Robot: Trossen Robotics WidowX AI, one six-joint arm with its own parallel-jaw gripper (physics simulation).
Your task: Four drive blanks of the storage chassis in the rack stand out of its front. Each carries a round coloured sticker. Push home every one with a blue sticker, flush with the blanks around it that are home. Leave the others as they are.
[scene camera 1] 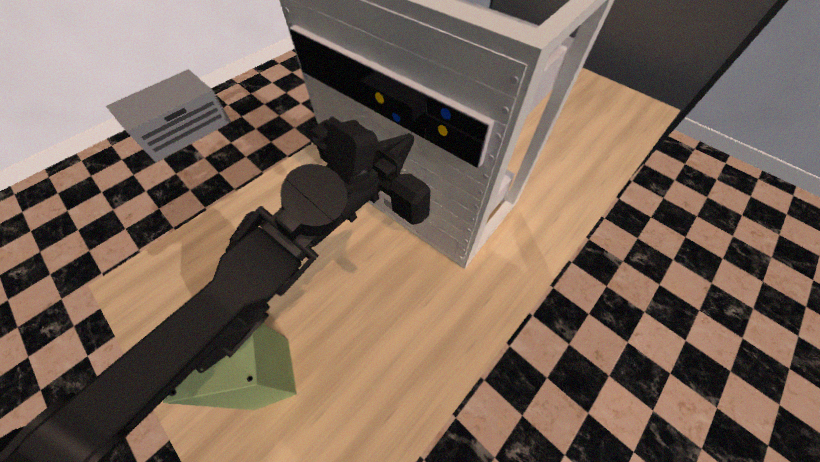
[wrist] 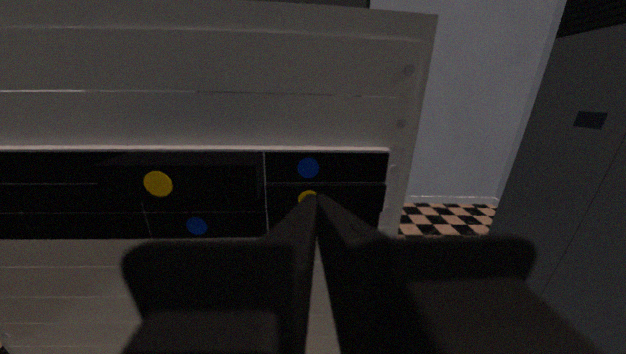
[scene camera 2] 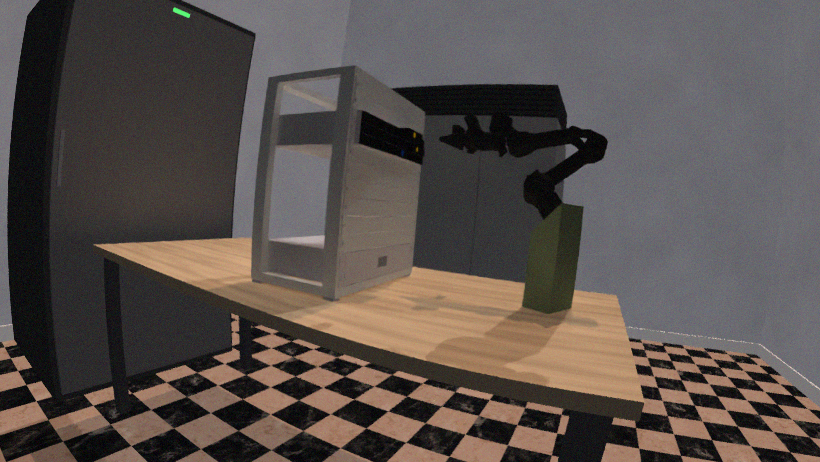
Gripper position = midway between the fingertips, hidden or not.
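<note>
A grey rack (scene camera 1: 462, 85), (wrist: 97, 172), (scene camera 2: 374, 137) is in my sight, in the wrist view as in the scene cameras. And I see my own gripper (scene camera 1: 412, 137), (wrist: 315, 202), (scene camera 2: 439, 139).
</note>
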